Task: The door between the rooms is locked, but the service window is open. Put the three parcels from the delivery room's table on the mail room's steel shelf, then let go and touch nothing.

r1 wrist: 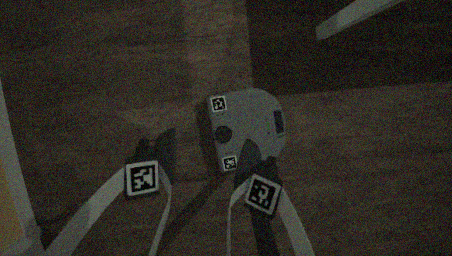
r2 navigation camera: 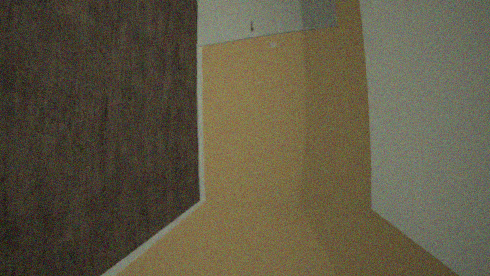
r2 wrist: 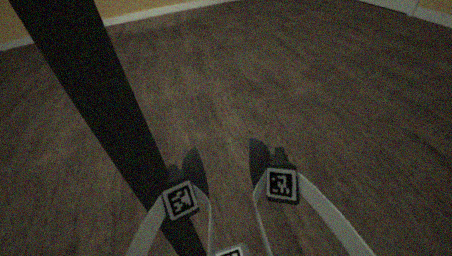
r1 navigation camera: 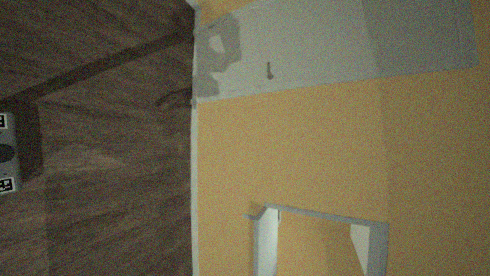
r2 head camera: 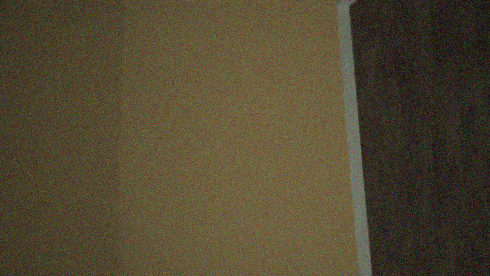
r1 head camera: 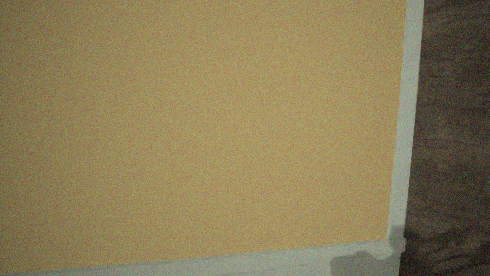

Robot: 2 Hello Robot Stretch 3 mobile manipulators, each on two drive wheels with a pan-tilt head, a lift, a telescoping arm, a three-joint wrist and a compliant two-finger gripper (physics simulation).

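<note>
The r1 gripper (r1 wrist: 206, 151) is open in its wrist view, with nothing between the fingers, above the floor and r1's grey base (r1 wrist: 260, 120). The r2 gripper (r2 wrist: 226, 159) is open in its wrist view, its fingers apart with floor showing between them. The service window (r1 navigation camera: 266, 245) shows as a framed opening in the yellow wall, low in the r1 navigation view. A pale door (r1 navigation camera: 310, 50) with a dark handle stands beside it. The three parcels, the delivery table and the steel shelf cannot be made out in these views.
The r1 head view shows yellow wall (r1 head camera: 200, 125) and dark floor (r1 head camera: 455, 125). The r2 head view shows wall (r2 head camera: 235, 125) too. A door (r2 navigation camera: 250, 12) is at the top of the r2 navigation view. A pale bar (r1 wrist: 350, 19) crosses the r1 wrist view's upper right.
</note>
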